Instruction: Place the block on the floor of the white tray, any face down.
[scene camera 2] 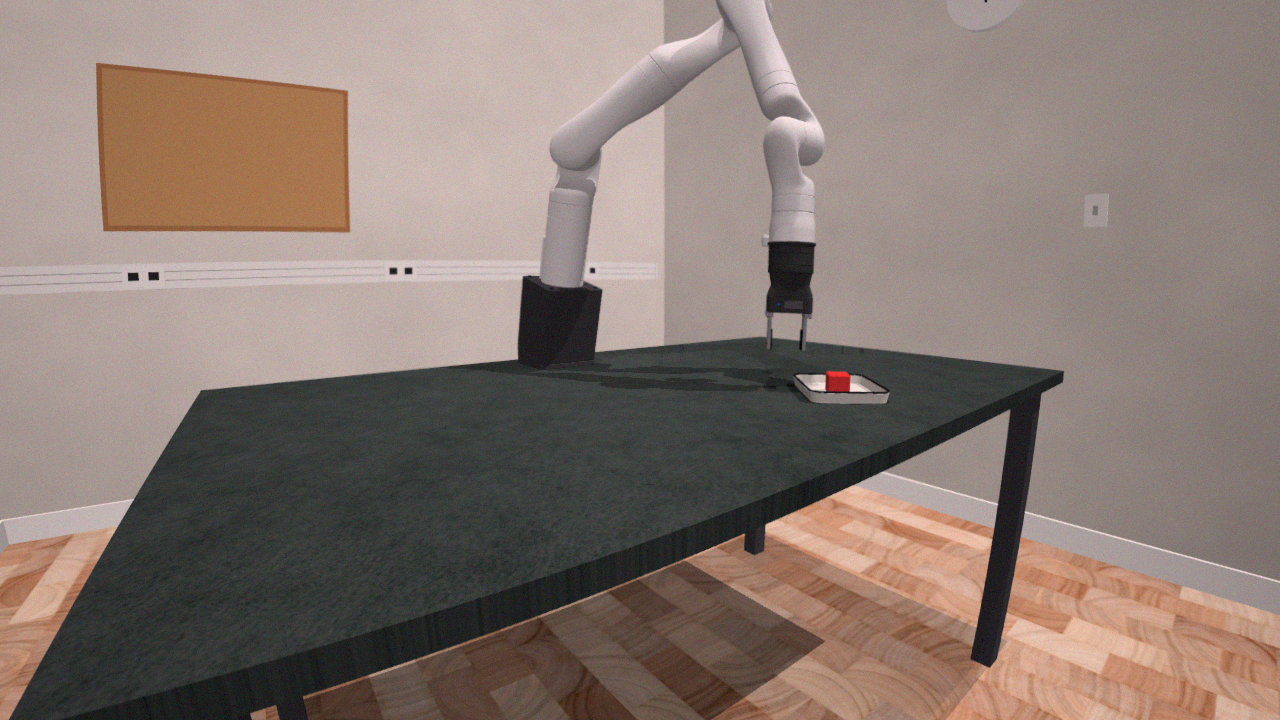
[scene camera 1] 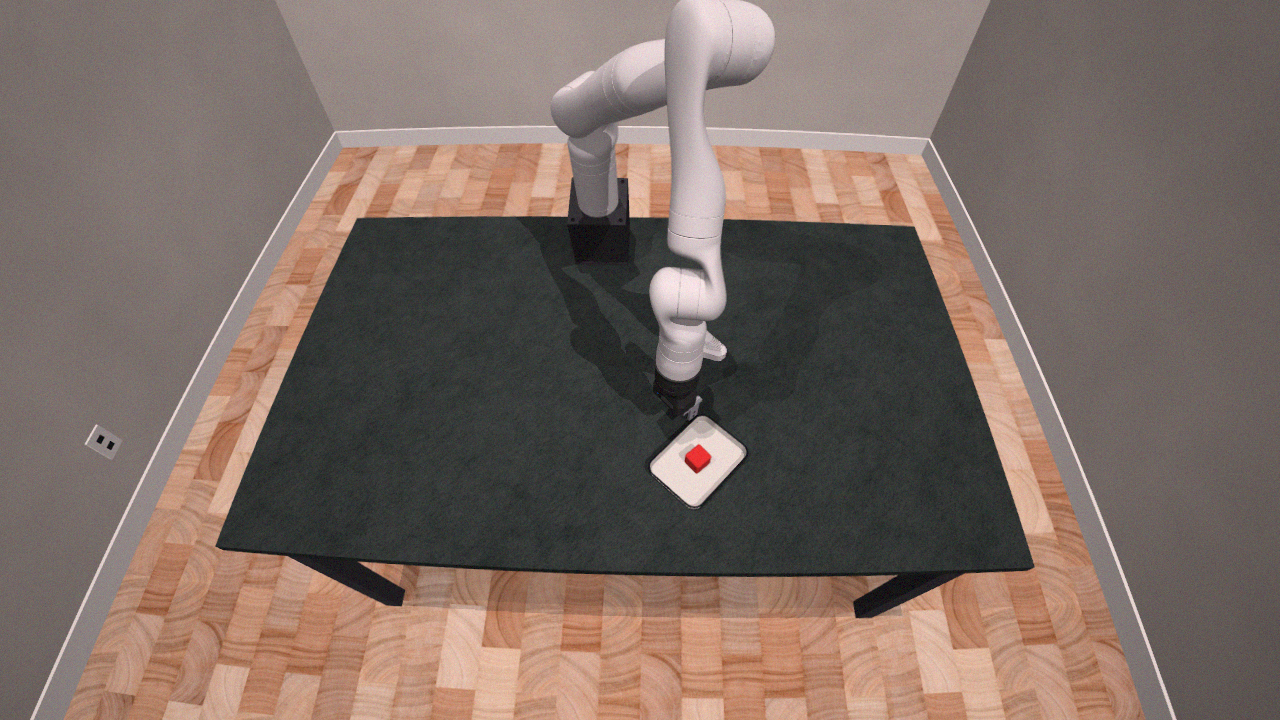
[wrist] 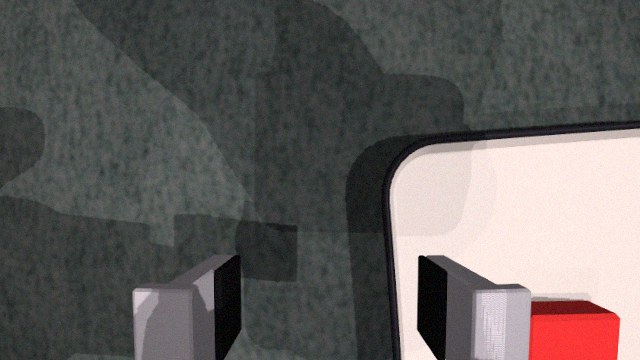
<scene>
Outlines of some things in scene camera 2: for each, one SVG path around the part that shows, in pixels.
My gripper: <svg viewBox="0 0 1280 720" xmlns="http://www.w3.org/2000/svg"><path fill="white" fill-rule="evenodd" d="M769 245L768 258L771 286L767 293L768 306L767 312L765 311L765 315L768 317L766 348L772 349L771 325L773 314L799 313L802 314L799 349L805 351L807 318L812 318L813 295L810 289L810 282L814 271L815 246L806 244Z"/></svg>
A white tray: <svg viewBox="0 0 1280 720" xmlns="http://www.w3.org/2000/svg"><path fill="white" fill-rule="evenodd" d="M793 375L795 386L814 403L885 404L890 393L889 389L861 374L847 373L851 377L850 391L827 391L825 389L826 373L796 373Z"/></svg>
</scene>
